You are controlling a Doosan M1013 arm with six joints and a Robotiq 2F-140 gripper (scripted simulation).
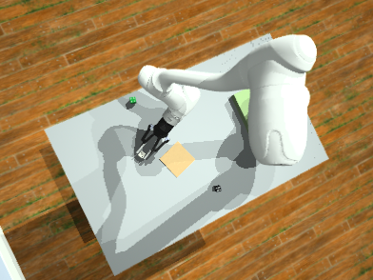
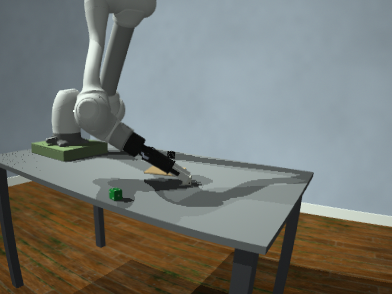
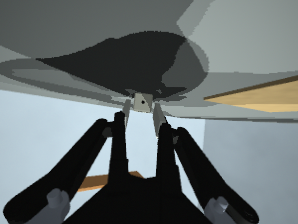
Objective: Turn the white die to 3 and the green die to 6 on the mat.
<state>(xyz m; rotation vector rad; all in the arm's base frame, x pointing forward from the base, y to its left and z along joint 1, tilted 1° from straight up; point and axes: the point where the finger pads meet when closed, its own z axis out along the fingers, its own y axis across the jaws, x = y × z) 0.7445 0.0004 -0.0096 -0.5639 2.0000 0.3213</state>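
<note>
Now: the white die 20 mm below my hand, 20 mm ahead of it and 10 mm to the left of it. Also, from my hand: green die (280 mm to the right, 30 mm behind, 20 mm below); then black die (330 mm to the left, 310 mm behind, 20 mm below); then tan mat (150 mm behind, 100 mm to the left, 40 mm below).
</note>
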